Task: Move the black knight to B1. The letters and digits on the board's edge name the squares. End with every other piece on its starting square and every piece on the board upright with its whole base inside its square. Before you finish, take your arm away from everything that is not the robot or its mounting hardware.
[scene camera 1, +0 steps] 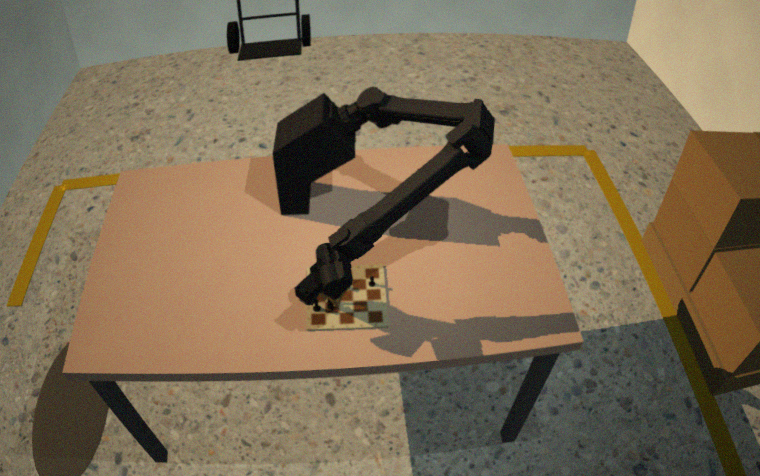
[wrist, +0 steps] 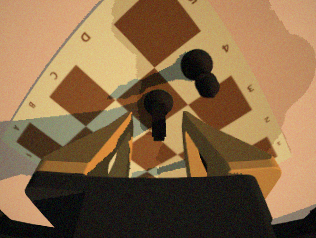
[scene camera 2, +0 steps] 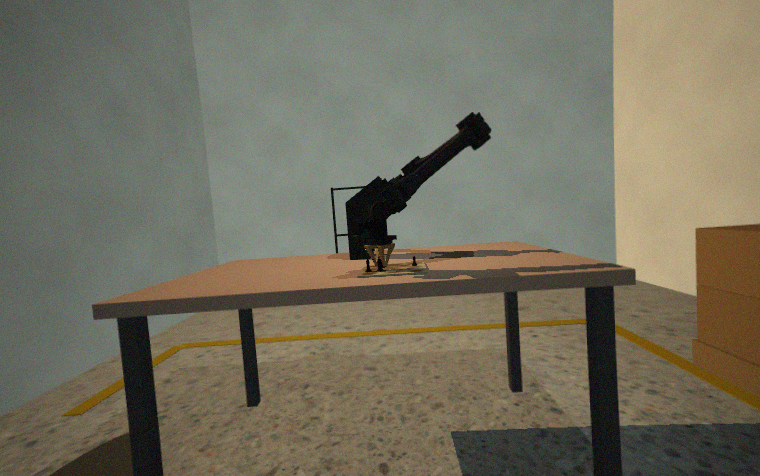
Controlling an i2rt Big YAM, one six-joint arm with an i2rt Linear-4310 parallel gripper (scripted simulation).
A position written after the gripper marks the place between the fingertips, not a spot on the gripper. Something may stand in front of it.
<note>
In view: the gripper (wrist: 157, 119), a black chess piece (wrist: 197, 64) and a chessboard (scene camera 2: 397, 269).
The chessboard is seen too in the wrist view (wrist: 109, 65).
</note>
